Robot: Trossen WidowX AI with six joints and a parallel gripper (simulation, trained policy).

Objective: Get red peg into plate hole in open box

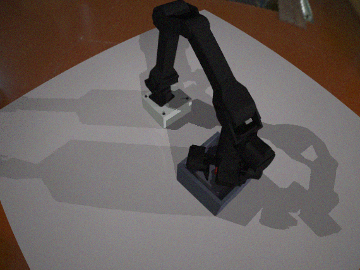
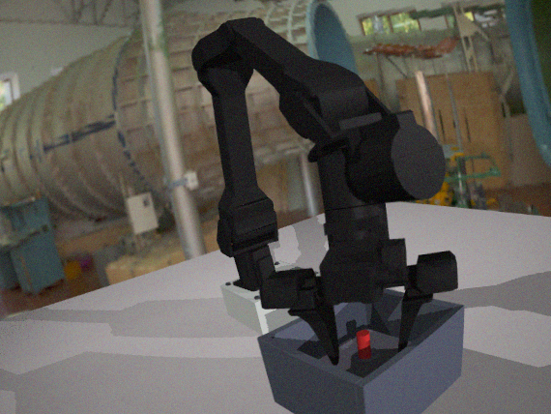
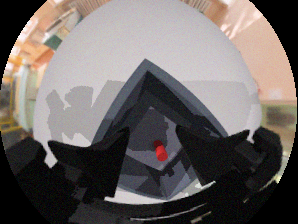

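Now: the red peg 3 cm behind my gripper tip, 2 cm to the left of it and 2 cm below it. From my gripper tip the other things lie so: grey box 4 cm below, 2 cm to the left, 2 cm behind; plate 2 cm to the left, 2 cm below, 2 cm behind.
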